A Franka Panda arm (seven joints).
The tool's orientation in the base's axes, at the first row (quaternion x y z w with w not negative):
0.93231, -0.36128, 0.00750, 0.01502
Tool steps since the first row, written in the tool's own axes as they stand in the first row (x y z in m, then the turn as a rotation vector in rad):
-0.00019, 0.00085, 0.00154, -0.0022, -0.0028, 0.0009
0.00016, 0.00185, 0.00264, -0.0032, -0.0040, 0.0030
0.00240, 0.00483, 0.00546, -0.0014, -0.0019, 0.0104
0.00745, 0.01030, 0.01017, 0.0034, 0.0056, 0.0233
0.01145, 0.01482, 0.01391, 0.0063, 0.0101, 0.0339
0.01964, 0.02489, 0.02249, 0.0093, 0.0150, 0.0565
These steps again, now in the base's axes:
-0.00071, -0.00055, -0.00152, 0.0003, 0.0035, -0.0010
-0.00112, -0.00156, -0.00259, 0.0003, 0.0050, -0.0032
-0.00146, -0.00537, -0.00529, 0.0003, 0.0020, -0.0105
-0.00140, -0.01296, -0.00975, -0.0012, -0.0072, -0.0231
-0.00148, -0.01912, -0.01328, -0.0020, -0.0128, -0.0335
-0.00219, -0.03236, -0.02143, -0.0031, -0.0192, -0.0559

